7 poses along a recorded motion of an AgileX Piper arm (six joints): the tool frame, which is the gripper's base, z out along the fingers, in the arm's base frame.
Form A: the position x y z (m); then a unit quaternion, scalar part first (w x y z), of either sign.
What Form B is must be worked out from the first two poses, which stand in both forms.
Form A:
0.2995, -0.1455, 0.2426, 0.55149, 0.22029, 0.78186, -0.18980
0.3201, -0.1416, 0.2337, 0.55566, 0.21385, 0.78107, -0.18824
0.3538, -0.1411, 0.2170, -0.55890, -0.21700, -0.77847, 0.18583
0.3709, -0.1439, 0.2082, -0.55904, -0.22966, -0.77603, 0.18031
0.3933, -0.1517, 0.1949, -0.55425, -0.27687, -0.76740, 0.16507
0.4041, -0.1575, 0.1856, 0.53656, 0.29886, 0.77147, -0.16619
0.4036, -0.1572, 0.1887, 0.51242, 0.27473, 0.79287, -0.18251
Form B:
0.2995, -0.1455, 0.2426, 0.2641, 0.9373, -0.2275, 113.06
0.3201, -0.1416, 0.2337, 0.2572, 0.9395, -0.2264, 112.49
0.3538, -0.1411, 0.2170, 0.2617, 0.9388, -0.2241, 112.04
0.3709, -0.1439, 0.2082, 0.2770, 0.9359, -0.2175, 112.02
0.3933, -0.1517, 0.1949, 0.3326, 0.9220, -0.1983, 112.68
0.4041, -0.1575, 0.1856, 0.3542, 0.9142, -0.1969, 115.10
0.4036, -0.1572, 0.1887, 0.3199, 0.9233, -0.2125, 118.35

